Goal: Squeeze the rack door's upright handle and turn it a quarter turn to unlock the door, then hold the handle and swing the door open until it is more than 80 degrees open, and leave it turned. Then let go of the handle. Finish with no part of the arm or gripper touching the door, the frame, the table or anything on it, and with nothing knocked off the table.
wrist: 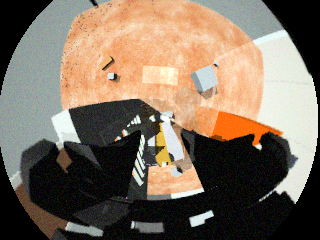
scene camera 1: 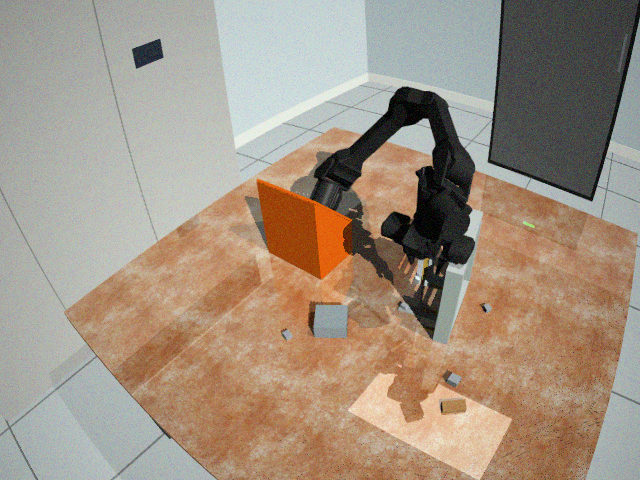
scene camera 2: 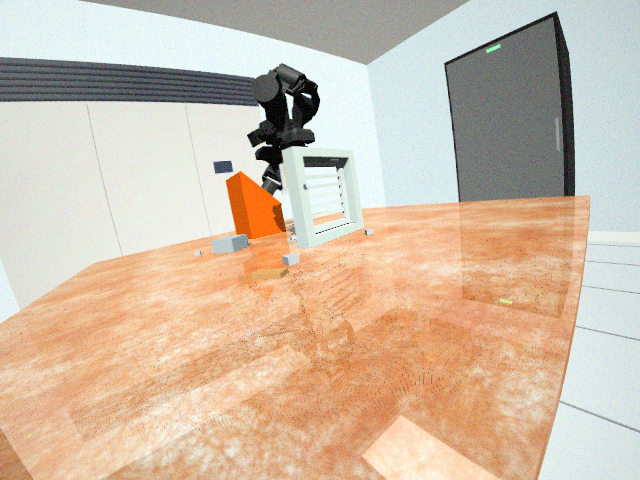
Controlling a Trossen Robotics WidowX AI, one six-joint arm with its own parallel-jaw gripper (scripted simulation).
Observation:
My gripper is open, holding nothing. Also in view: a pale grey rack and a grey block.
My gripper is seen too in the wrist view and in scene camera 2.

